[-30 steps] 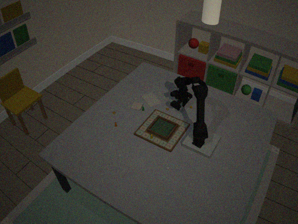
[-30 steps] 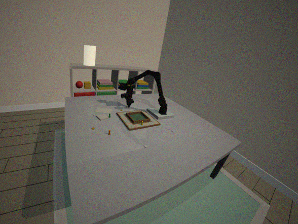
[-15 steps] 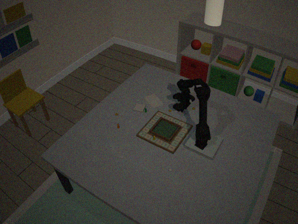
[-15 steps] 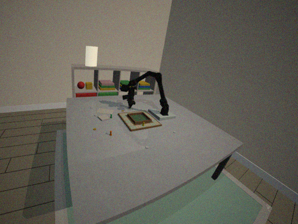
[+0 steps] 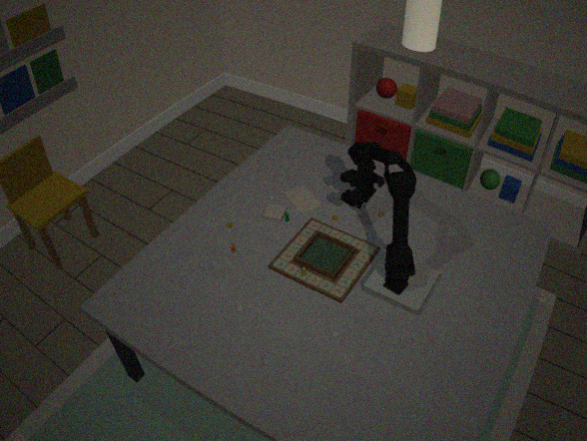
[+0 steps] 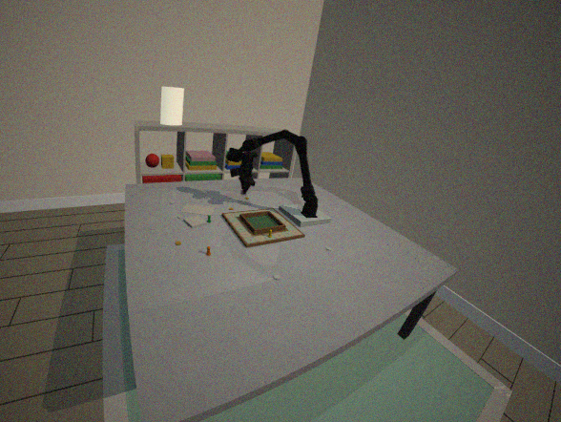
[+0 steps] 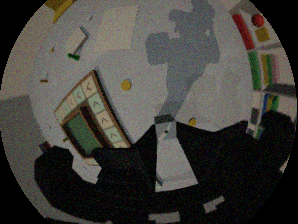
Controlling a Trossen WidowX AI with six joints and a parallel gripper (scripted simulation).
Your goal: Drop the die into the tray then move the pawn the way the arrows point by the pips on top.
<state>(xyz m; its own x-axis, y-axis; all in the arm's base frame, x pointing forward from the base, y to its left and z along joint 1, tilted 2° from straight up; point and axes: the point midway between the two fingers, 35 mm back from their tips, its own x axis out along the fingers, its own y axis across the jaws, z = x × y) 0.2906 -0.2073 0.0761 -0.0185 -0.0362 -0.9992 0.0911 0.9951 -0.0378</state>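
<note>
My gripper tip is 1 cm past the yellow pawn, 36 cm to the right of it and 4 cm above it. Also, from my gripper tip: green dice tray (2 cm behind, 24 cm to the left, 6 cm below); then green pawn (21 cm ahead, 18 cm to the left, 5 cm below); then orange pawn (25 cm ahead, 42 cm to the left, 5 cm below).
</note>
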